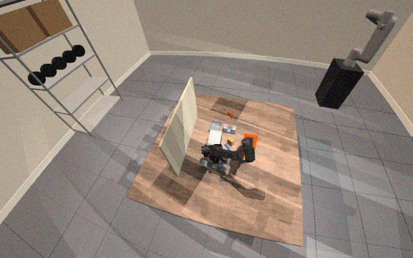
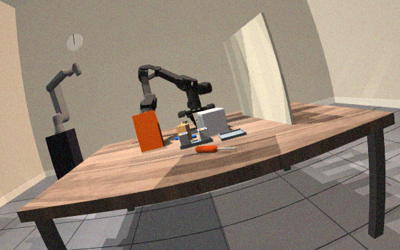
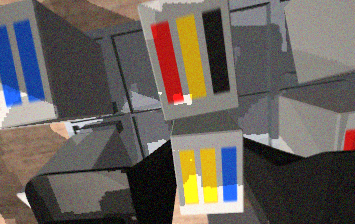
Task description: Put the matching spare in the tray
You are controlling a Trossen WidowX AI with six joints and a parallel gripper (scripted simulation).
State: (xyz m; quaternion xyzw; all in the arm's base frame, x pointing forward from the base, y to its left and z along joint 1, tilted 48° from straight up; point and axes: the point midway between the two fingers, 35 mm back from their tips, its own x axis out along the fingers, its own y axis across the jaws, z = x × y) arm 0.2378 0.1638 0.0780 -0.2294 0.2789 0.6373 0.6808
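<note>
The grey tray lies 90 mm ahead of my gripper tip, 360 mm to the right of it and 10 mm below it. Also, from my gripper tip: grey mounted unit: 50 mm ahead, 150 mm to the right, 30 mm above; white panel: 290 mm ahead, 150 mm to the right, 210 mm above; grey spare: 20 mm above.
</note>
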